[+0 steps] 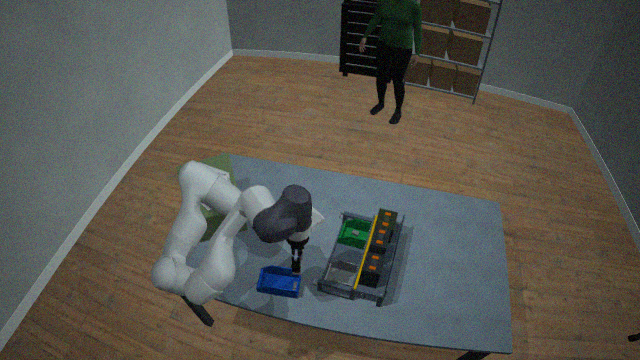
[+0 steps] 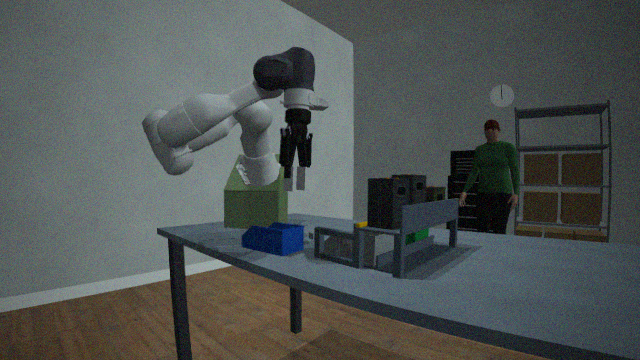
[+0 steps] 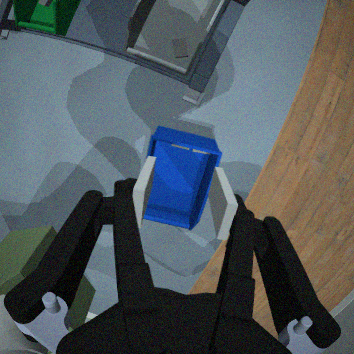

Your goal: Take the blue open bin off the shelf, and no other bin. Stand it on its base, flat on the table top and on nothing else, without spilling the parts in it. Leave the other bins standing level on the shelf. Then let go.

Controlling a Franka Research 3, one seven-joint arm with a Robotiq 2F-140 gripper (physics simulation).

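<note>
The blue open bin (image 1: 276, 282) (image 2: 280, 241) (image 3: 172, 192) stands level on its base on the table top, off the shelf and apart from it. Small pale parts (image 3: 189, 148) show inside at its shelf-side end. My gripper (image 1: 296, 271) (image 2: 294, 183) (image 3: 182, 176) is partly open and empty, pointing down and well above the bin without touching it. A green bin (image 1: 354, 235) (image 2: 419, 235) (image 3: 37, 23) and a grey bin (image 1: 343, 273) (image 2: 337, 247) (image 3: 167, 42) sit on the lower level of the shelf (image 1: 365, 252) (image 2: 430, 215) (image 3: 200, 77); they look level.
Several dark bins (image 1: 384, 230) (image 2: 385, 202) stand on the shelf's upper level. A green block-like stand (image 1: 214, 225) (image 2: 255, 206) (image 3: 30, 250) is by the arm's base. The blue bin is near an edge of the table (image 1: 440, 300) (image 2: 525, 280). A person (image 1: 397, 30) (image 2: 495, 170) stands beyond it.
</note>
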